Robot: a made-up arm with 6 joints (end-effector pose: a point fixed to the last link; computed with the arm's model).
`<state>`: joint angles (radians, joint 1 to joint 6).
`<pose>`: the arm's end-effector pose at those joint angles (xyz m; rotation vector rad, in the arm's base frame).
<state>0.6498 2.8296 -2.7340 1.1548 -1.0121 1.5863</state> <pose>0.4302 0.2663 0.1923 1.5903 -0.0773 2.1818</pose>
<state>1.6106 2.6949 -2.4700 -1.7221 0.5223 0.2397</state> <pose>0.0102 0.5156 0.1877 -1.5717 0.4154 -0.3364</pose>
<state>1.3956 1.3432 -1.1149 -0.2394 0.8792 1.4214</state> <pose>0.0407 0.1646 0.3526 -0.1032 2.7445 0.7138</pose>
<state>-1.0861 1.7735 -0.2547 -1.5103 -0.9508 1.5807</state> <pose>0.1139 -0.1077 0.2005 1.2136 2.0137 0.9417</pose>
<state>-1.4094 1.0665 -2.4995 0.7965 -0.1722 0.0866</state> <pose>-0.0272 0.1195 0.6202 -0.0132 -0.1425 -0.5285</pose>
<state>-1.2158 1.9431 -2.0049 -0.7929 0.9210 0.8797</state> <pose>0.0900 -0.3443 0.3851 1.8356 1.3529 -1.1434</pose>
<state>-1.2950 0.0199 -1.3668 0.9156 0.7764 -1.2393</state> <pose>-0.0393 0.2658 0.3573 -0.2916 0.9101 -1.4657</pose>
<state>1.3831 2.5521 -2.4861 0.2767 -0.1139 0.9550</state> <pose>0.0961 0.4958 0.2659 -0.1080 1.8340 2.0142</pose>
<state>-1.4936 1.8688 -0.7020 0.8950 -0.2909 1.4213</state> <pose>0.0061 -0.2592 0.2001 2.2767 -0.8660 0.0800</pose>
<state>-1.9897 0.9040 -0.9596 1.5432 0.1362 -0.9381</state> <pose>-0.0185 -0.0624 0.4179 1.4247 0.5229 -1.0311</pose>
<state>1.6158 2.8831 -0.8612 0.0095 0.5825 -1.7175</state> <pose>-0.0099 0.2125 -0.0534 2.1868 0.1985 -0.0584</pose>
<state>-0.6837 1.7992 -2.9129 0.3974 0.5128 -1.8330</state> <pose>0.1645 -0.1188 0.5930 -0.5894 0.8464 -1.9274</pose>
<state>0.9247 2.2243 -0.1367 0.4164 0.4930 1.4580</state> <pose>0.0614 0.1013 0.1284 -1.2240 -2.2499 1.1441</pose>
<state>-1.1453 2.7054 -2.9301 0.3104 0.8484 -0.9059</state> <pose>0.2201 -0.4511 0.2302 0.3413 2.1649 -0.8650</pose>
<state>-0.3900 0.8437 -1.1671 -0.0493 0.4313 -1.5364</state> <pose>0.0311 -0.0142 0.4393 -1.0076 1.5197 -1.4999</pose>
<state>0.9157 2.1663 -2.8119 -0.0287 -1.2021 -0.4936</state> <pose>0.1802 0.2373 0.5139 0.2186 -0.2953 0.4023</pose>
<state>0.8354 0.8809 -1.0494 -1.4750 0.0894 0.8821</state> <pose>0.0391 0.0350 0.4387 -0.8098 1.0502 0.1474</pose>
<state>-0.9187 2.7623 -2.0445 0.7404 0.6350 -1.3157</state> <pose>0.3034 -0.3563 0.0418 0.1827 2.5409 -0.0400</pose>
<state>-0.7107 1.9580 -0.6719 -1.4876 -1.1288 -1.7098</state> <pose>0.2203 -0.1157 0.2018 -2.0389 0.4306 -0.9596</pose>
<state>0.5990 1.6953 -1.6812 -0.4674 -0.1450 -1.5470</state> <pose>0.2486 0.1746 0.4429 -1.4262 0.3283 -1.1268</pose>
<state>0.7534 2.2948 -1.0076 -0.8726 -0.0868 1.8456</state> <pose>0.2409 0.2316 0.1019 0.2962 2.8510 0.5341</pose>
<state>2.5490 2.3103 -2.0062 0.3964 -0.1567 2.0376</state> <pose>-0.3830 0.2624 0.2770 0.0553 -1.7486 -1.0295</pose>
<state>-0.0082 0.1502 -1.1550 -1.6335 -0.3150 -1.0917</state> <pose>-0.2066 0.0209 0.3961 -0.7435 -0.2677 -2.5574</pose>
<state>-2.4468 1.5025 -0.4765 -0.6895 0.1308 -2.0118</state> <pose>-0.1271 -0.0992 0.2361 0.2994 -2.6187 0.2942</pose>
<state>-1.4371 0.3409 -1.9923 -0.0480 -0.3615 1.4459</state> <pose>-0.0455 0.3461 0.4599 -0.5254 -0.0636 -0.0397</pose>
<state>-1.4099 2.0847 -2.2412 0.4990 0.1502 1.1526</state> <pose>0.0694 -0.3998 0.4117 1.4592 0.1206 0.2455</pose>
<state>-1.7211 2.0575 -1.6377 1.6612 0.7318 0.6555</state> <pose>-0.0169 -0.3882 0.3045 1.8677 -0.3326 1.0942</pose>
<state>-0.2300 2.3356 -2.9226 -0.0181 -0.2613 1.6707</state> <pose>0.3895 -0.0909 0.4608 0.5556 0.4104 1.3731</pose>
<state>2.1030 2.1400 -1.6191 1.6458 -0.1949 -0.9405</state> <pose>-0.1986 0.3608 0.2579 -1.4278 1.9300 1.4469</pose>
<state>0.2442 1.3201 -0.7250 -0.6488 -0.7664 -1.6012</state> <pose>0.1597 0.0667 0.3533 -1.5383 0.2309 -1.1999</pose>
